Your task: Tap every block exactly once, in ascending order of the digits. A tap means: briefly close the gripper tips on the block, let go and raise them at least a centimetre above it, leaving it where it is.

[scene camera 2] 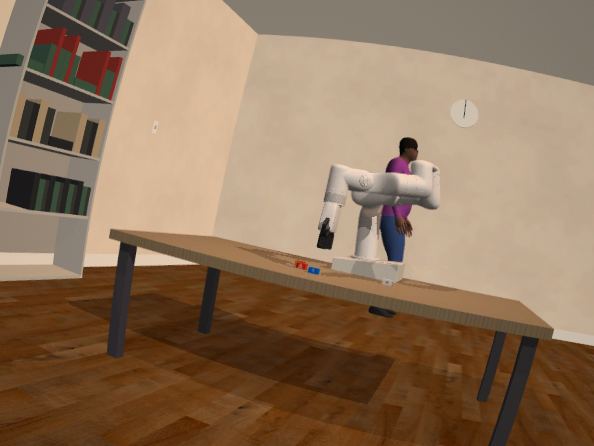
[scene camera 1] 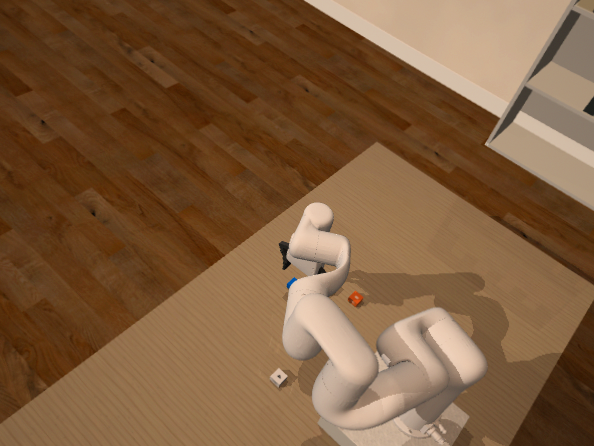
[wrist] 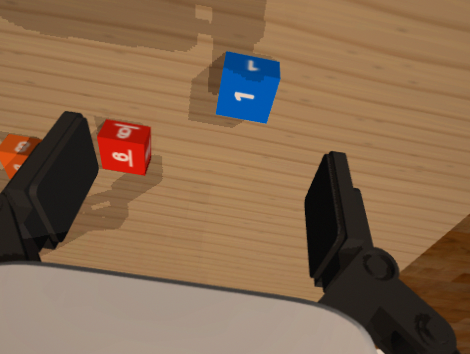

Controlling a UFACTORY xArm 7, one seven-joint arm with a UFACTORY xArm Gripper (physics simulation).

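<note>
My gripper (scene camera 1: pixel 302 269) (scene camera 2: pixel 325 241) (wrist: pixel 204 158) is open and empty, high above the table. The blue block (scene camera 1: pixel 292 283) (scene camera 2: pixel 313 270) (wrist: pixel 245 94), digit 1, lies beyond the fingertips in the wrist view, sideways between them. The red block (scene camera 2: pixel 302 266) (wrist: pixel 122 154) has an underlined digit, 6 or 9, and lies near the left finger in the wrist view; the arm hides it in scene camera 1. The orange block (scene camera 1: pixel 355 298) (wrist: pixel 19 150) is partly behind that finger, its digit unclear. The white block (scene camera 1: pixel 279 377) (scene camera 2: pixel 387 282) stands apart; its digit is unreadable here.
The arm's white base (scene camera 1: pixel 340 430) (scene camera 2: pixel 367 268) stands on the wooden table (scene camera 1: pixel 200 350) (scene camera 2: pixel 475 305). The table's edge shows at the lower right of the wrist view. A bookshelf (scene camera 2: pixel 70 245) and a person (scene camera 2: pixel 394 240) are beyond the table.
</note>
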